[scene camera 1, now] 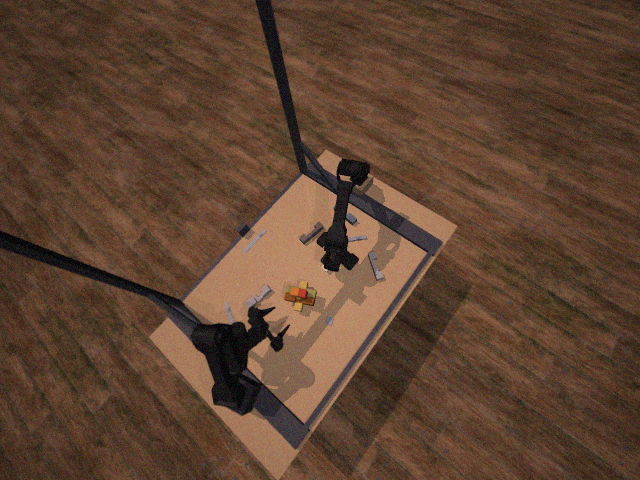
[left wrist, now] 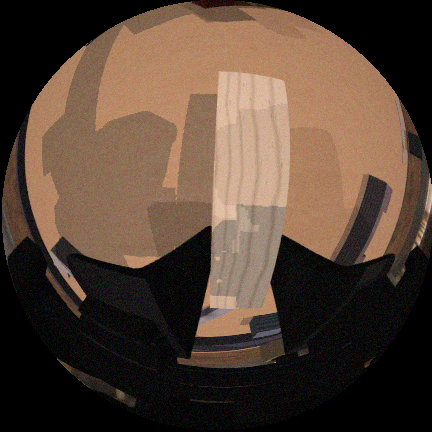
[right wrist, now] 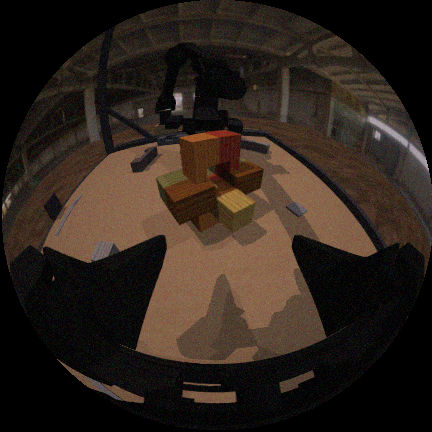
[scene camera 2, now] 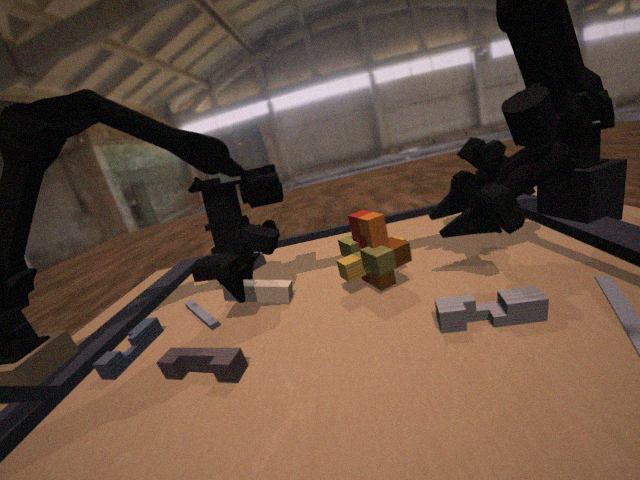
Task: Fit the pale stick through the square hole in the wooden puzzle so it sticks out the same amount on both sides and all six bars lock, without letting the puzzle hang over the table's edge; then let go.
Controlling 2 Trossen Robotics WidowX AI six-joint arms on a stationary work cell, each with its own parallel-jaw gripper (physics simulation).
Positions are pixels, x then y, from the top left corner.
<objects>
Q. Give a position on a pale stick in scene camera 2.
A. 272, 291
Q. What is the right gripper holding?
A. Nothing.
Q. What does the left gripper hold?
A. A pale stick.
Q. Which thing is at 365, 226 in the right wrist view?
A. A dark raised frame.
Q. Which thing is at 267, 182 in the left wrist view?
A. A pale stick.
</objects>
